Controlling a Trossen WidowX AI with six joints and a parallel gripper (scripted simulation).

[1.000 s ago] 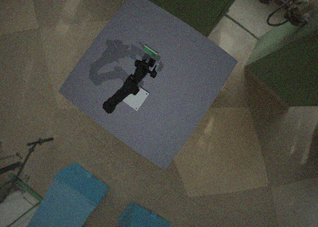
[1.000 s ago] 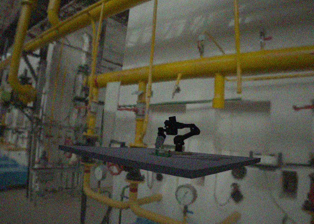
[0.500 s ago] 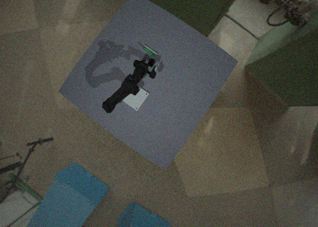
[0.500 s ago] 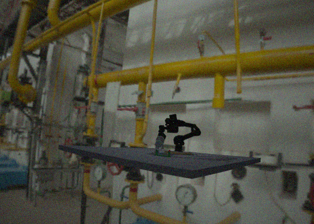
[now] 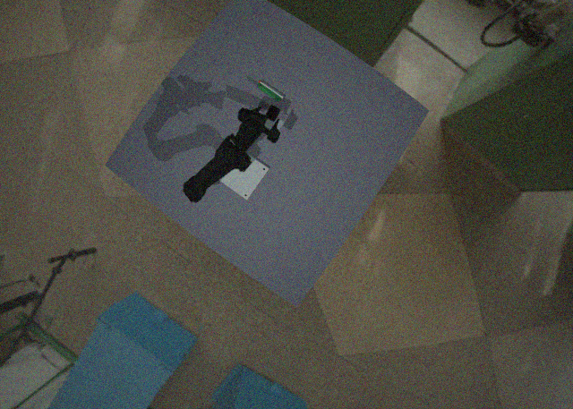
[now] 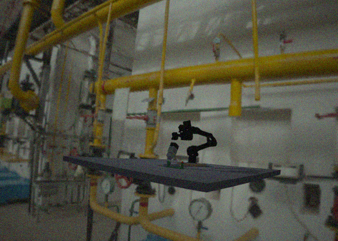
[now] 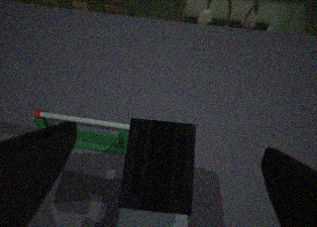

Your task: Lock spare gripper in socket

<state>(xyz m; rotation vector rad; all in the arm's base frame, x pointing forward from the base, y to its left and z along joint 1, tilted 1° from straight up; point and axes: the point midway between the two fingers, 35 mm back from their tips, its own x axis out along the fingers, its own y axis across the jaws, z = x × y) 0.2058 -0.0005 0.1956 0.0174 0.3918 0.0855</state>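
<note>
The green mount lies 14 cm ahead of my gripper tip, 13 cm to the left of it and 19 cm below it. Also, from my gripper tip: spare gripper (4 cm ahead, 1 cm to the left, 9 cm below).
</note>
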